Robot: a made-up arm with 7 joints.
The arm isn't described. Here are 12 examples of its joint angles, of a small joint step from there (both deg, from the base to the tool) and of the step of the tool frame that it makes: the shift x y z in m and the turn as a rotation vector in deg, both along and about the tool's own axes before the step.
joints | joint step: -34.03 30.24 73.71 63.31 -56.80 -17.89 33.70 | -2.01 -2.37 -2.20 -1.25 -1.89 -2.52 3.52
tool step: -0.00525 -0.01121 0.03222 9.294 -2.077 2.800
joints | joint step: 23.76 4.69 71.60 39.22 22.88 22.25 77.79 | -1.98 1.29 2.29 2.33 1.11 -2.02 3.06
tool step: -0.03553 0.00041 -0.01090 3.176 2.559 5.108
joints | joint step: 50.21 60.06 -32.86 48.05 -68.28 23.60 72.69 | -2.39 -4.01 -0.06 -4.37 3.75 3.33 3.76
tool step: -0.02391 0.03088 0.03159 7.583 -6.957 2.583
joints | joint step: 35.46 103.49 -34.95 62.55 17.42 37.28 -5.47 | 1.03 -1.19 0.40 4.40 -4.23 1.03 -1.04
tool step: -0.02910 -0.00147 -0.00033 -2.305 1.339 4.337
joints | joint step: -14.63 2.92 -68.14 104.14 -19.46 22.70 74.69 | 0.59 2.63 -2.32 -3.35 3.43 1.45 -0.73
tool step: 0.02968 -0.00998 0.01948 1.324 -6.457 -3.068
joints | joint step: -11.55 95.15 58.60 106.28 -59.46 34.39 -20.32 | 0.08 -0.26 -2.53 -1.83 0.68 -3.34 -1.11
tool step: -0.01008 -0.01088 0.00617 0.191 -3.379 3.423
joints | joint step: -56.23 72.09 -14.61 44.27 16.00 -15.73 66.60 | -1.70 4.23 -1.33 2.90 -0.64 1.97 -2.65
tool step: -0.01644 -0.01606 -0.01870 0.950 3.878 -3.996
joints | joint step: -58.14 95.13 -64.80 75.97 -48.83 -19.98 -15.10 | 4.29 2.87 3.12 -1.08 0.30 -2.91 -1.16
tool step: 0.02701 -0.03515 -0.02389 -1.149 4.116 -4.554
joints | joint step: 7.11 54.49 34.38 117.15 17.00 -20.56 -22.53 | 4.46 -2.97 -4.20 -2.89 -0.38 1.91 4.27
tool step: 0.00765 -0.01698 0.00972 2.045 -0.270 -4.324
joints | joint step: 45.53 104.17 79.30 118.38 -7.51 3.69 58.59 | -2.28 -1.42 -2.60 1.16 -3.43 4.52 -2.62
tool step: -0.00599 0.00719 0.02597 0.549 -2.008 -3.700
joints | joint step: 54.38 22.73 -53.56 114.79 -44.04 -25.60 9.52 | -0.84 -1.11 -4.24 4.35 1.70 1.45 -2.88
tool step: -0.02198 0.02765 0.00072 -7.728 -1.636 2.476
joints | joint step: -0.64 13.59 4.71 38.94 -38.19 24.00 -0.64 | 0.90 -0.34 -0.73 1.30 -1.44 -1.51 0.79
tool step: -0.01324 0.00766 -0.00749 -1.109 0.013 3.641
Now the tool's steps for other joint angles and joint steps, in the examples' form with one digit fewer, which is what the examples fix.
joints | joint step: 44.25 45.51 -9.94 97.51 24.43 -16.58 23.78 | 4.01 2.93 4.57 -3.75 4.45 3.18 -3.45
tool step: 0.0040 0.0154 -0.0590 -8.12 6.32 -2.15
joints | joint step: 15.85 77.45 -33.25 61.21 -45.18 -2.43 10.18 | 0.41 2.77 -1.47 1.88 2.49 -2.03 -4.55
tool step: 0.0076 -0.0127 -0.0090 -4.72 2.05 1.66
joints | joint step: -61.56 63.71 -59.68 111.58 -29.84 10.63 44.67 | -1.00 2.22 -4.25 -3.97 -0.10 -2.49 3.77
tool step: 0.0087 -0.0059 0.0406 9.84 -5.51 0.73
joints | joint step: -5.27 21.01 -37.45 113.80 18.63 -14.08 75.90 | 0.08 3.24 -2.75 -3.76 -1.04 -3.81 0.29
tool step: 0.0086 -0.0255 0.0162 1.91 -2.14 -2.94
